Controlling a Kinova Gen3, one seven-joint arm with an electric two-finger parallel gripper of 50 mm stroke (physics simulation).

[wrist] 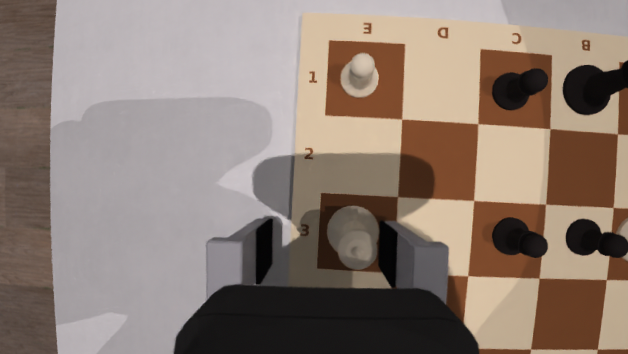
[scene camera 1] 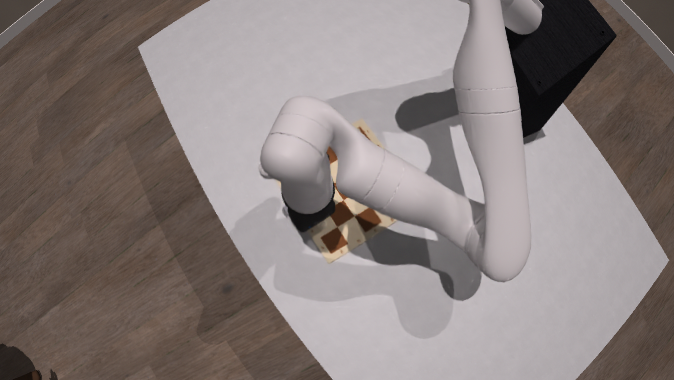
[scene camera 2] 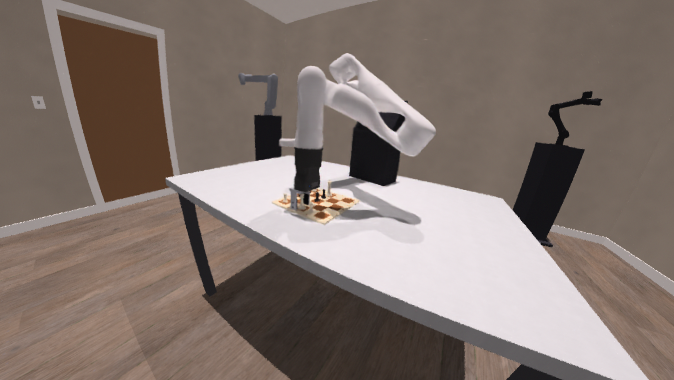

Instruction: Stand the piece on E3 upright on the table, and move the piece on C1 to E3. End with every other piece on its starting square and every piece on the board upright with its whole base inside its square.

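Seen in the pictures: gripper, fingertip midpoint: [wrist: 325,243] [scene camera 2: 300,206]; arm's base, origin of the base link: [scene camera 1: 521,13].
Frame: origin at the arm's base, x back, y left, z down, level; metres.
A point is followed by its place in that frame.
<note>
The white piece [wrist: 352,227] @[x -0.509, y -0.068, z 0.278 m] on E3 stands upright, its base within the dark square in the wrist view. The black pawn-like piece [wrist: 510,92] @[x -0.425, y -0.120, z 0.289 m] on C1 stands upright. My gripper [wrist: 325,243] @[x -0.522, y -0.060, z 0.288 m] [scene camera 2: 300,199] @[x -0.522, y -0.060, z 0.288 m] is open and empty, low over the E-file side of the board [wrist: 440,75] @[x -0.455, y -0.134, z 0.299 m] [scene camera 2: 325,220] @[x -0.543, y 0.036, z 0.299 m] [scene camera 1: 356,235] @[x -0.483, y 0.035, z 0.299 m]. In the wrist view its right finger appears close beside the E3 piece and its left finger lies near the board's outer edge, farther from the piece. The arm hides the fingertips in scene camera 1. The gripper body hides the lower E-file squares in the wrist view.
A white pawn [wrist: 360,80] @[x -0.497, y -0.131, z 0.278 m] stands on E1, a large black piece [wrist: 586,90] @[x -0.386, y -0.117, z 0.289 m] on B1, and black pawns on C3 [wrist: 510,236] @[x -0.434, y -0.052, z 0.289 m] and B3 [wrist: 583,236] @[x -0.395, y -0.046, z 0.291 m]. Part of a white piece [wrist: 623,237] @[x -0.389, y -0.048, z 0.270 m] shows at A3. The white table [scene camera 1: 225,100] @[x -0.488, y -0.396, z 0.305 m] [scene camera 2: 450,250] @[x -0.529, y 0.371, z 0.305 m] extends around the board.
</note>
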